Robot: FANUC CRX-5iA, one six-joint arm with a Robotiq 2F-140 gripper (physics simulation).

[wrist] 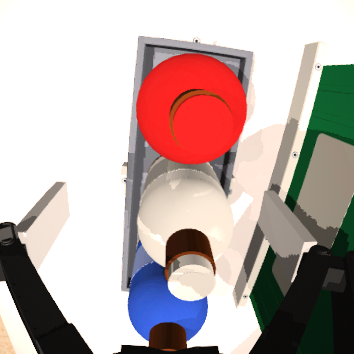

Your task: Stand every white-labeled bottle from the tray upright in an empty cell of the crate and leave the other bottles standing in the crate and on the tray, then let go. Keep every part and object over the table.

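Frame: origin at the arm's base, x ahead, y left, z up, level; millimetres.
Seen in the pictures: gripper, between the fingertips: (165, 203).
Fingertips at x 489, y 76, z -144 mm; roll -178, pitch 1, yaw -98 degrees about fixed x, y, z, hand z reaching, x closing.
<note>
A point is followed by its place in that frame.
The white-labeled bottle (182, 212) {x 491, y 65, z -125 mm} stands in the middle of the grey tray (132, 210) {x 440, y 119, z -240 mm}, its white cap toward the lower part of the wrist view. A red bottle (165, 110) {x 556, y 69, z -121 mm} stands behind it in the tray, and a blue bottle (165, 300) {x 411, y 84, z -130 mm} stands in front of it, cut off by the lower edge. My gripper (165, 203) {x 489, y 76, z -144 mm} is open and empty, with one finger on each side of the white-labeled bottle and apart from it. The green crate (335, 95) {x 554, y -72, z -184 mm} shows in part at the right; its cells do not show.
A pale rail (295, 155) {x 494, y -51, z -215 mm} with screws runs between the tray and the crate. My right finger overlaps this rail and the crate's side in the view. The white table top (60, 100) {x 565, y 177, z -245 mm} lies around the tray, and a tan floor patch (6, 337) {x 219, y 368, z -244 mm} shows at the lower left corner.
</note>
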